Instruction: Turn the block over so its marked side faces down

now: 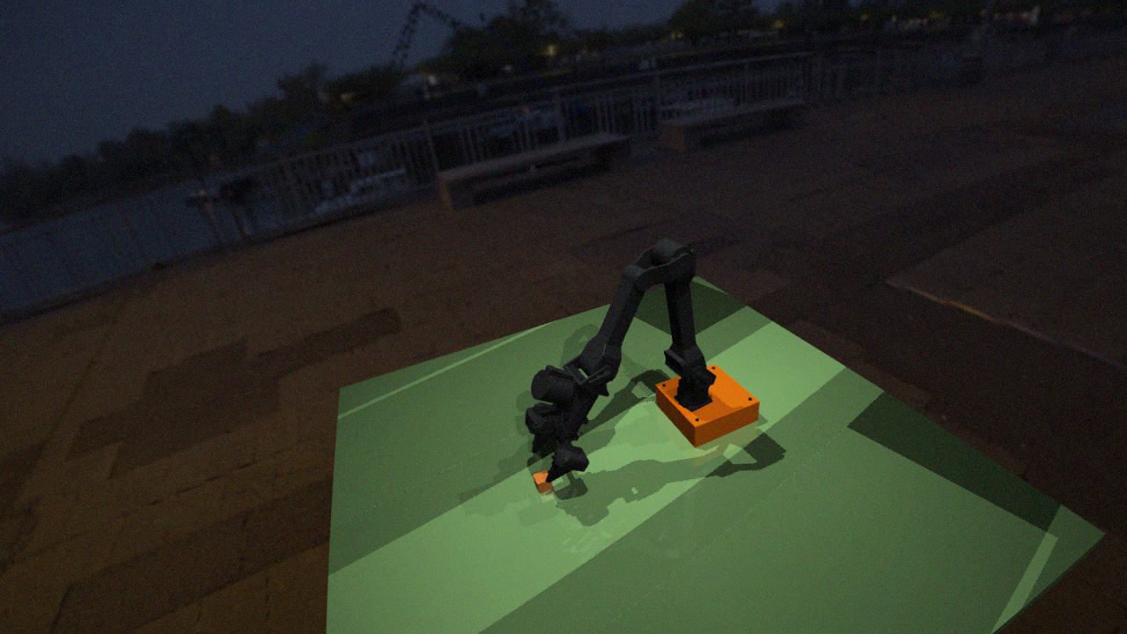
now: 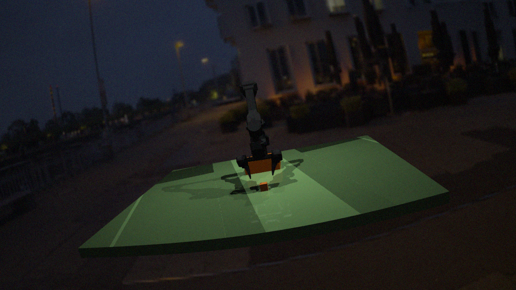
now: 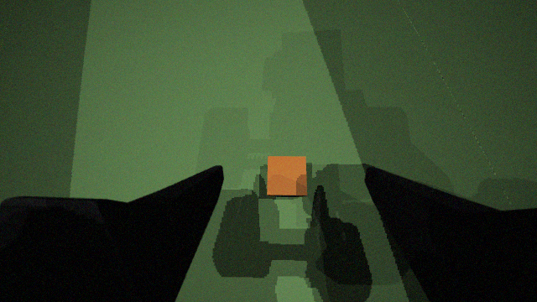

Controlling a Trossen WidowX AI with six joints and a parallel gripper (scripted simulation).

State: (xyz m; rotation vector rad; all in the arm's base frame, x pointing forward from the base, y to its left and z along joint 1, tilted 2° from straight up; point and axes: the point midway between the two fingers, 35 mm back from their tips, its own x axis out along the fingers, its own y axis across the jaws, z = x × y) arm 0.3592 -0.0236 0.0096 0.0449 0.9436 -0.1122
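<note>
Now: the small orange block 4 cm below my gripper tip.
</note>
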